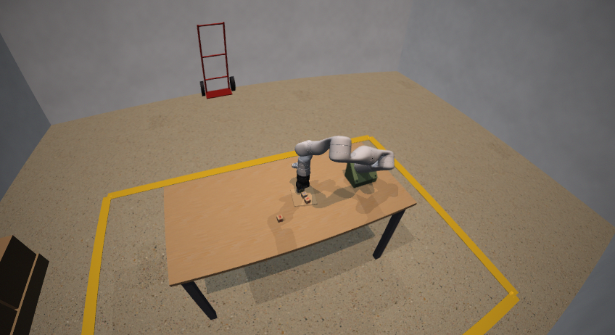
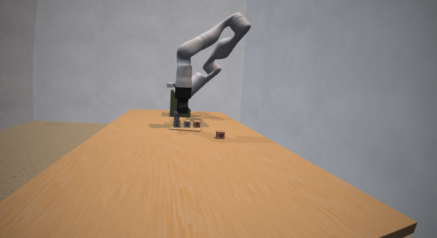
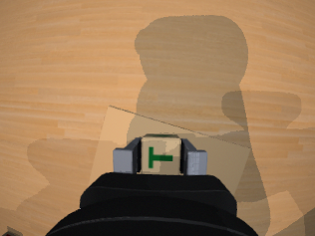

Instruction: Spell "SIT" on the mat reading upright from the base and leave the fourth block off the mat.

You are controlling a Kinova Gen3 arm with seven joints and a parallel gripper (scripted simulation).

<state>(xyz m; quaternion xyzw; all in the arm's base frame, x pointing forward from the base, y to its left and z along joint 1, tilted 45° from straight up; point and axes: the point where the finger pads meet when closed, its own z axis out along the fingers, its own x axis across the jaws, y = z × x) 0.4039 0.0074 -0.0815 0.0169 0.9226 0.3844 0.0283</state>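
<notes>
My gripper is now right at the green-marked block. Also, from my hand: blue-marked block (5 cm to the left, 1 cm below); then tan mat (5 cm to the left, 2 cm below); then E block (20 cm ahead, 15 cm to the left, 1 cm below).
</notes>
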